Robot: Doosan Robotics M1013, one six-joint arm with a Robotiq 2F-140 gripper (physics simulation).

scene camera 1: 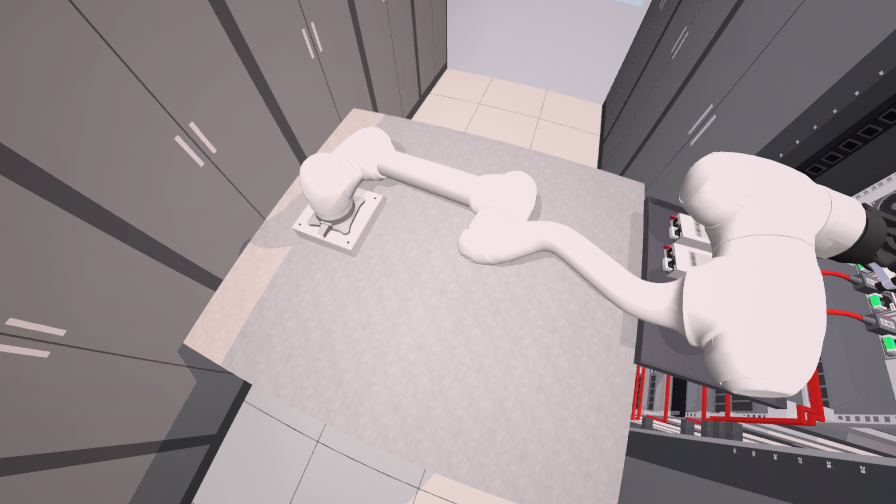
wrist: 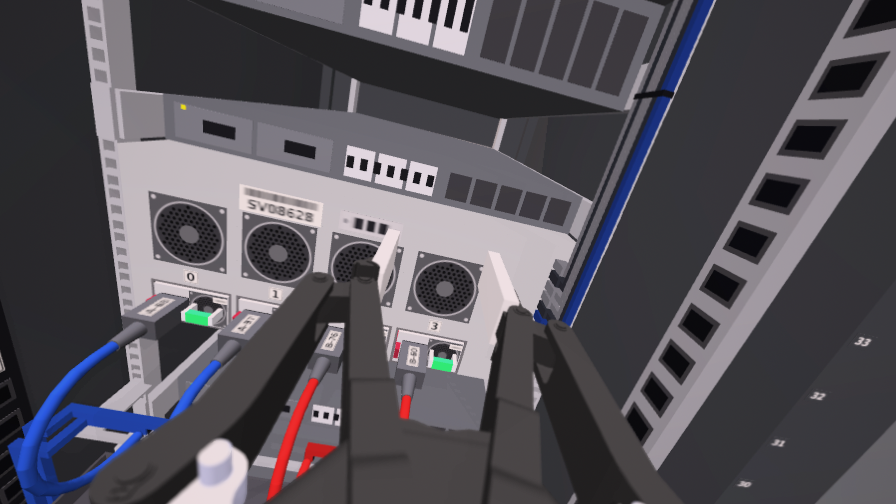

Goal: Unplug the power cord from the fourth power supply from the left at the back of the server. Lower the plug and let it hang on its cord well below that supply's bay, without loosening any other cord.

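In the wrist view the server's back (wrist: 350, 250) shows a row of fans above power supplies labelled 0, 1 and 3. The fourth supply (wrist: 432, 354), labelled 3, has a green latch and a grey plug (wrist: 413, 356) seated in it, with a red cord (wrist: 406, 401) hanging down. My gripper (wrist: 444, 269) is open and empty. Its white-padded fingertips frame the fan above bay 3, short of the server and higher than the plug. In the scene view only the gripper's black base (scene camera 1: 880, 241) shows at the right edge, near red cords (scene camera 1: 839, 275).
Plugs with blue cords (wrist: 93, 369) sit in supplies 0 and 1, and a second red cord (wrist: 300, 407) runs from the third plug (wrist: 330, 341), close left of the target. A rack post with a blue cable (wrist: 626, 181) stands right. Other units hang above.
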